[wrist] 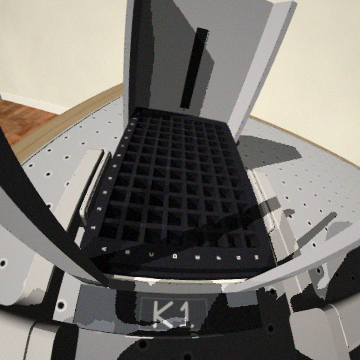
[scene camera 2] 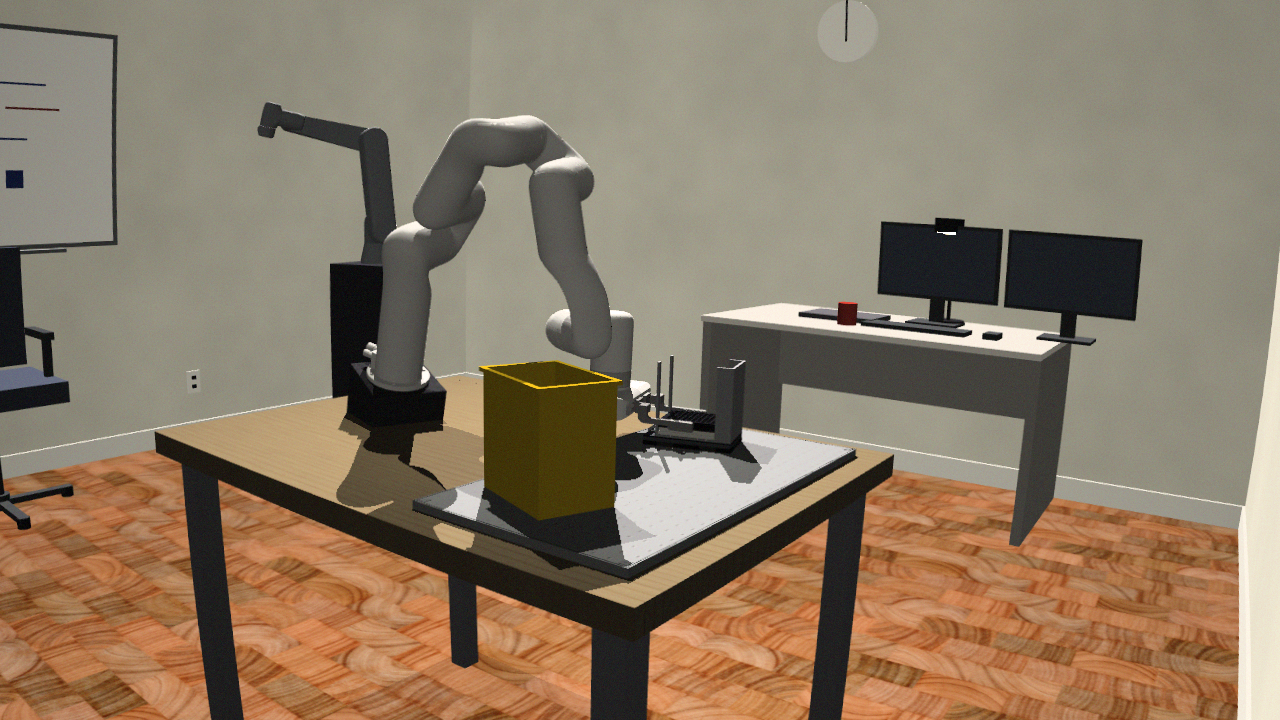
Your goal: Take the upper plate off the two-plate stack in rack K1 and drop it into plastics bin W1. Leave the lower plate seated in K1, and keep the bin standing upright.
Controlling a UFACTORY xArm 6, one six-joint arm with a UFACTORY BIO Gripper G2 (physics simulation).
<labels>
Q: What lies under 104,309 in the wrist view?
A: A rack K1.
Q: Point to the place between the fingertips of the gripper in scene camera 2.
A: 699,421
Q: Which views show the black plate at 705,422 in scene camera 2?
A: The wrist view and scene camera 2: all of them.
</labels>
